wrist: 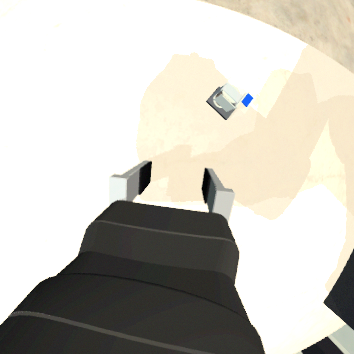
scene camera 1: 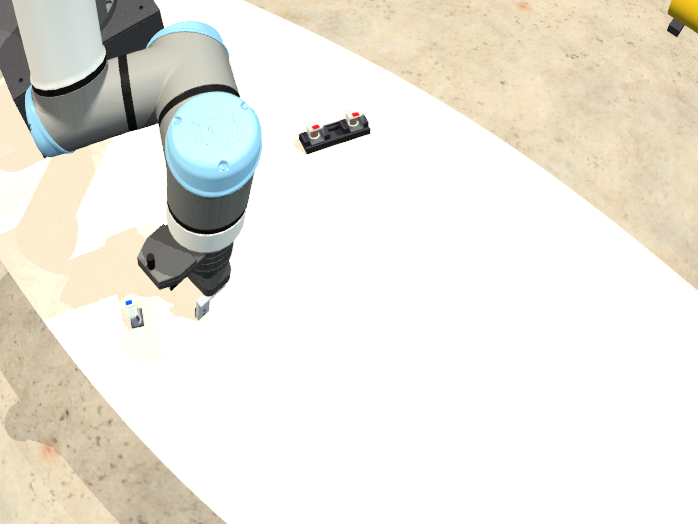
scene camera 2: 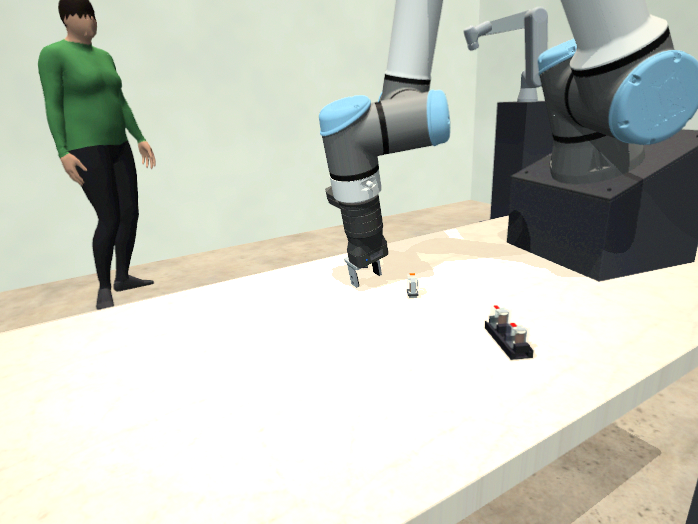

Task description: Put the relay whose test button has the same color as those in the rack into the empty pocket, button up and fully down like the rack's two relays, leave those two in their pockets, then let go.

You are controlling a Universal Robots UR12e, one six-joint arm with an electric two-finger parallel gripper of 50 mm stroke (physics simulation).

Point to a blue-button relay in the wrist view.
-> At 233, 97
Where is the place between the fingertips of the gripper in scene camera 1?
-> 188, 299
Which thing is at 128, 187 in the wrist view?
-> The gripper.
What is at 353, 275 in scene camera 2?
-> The gripper.
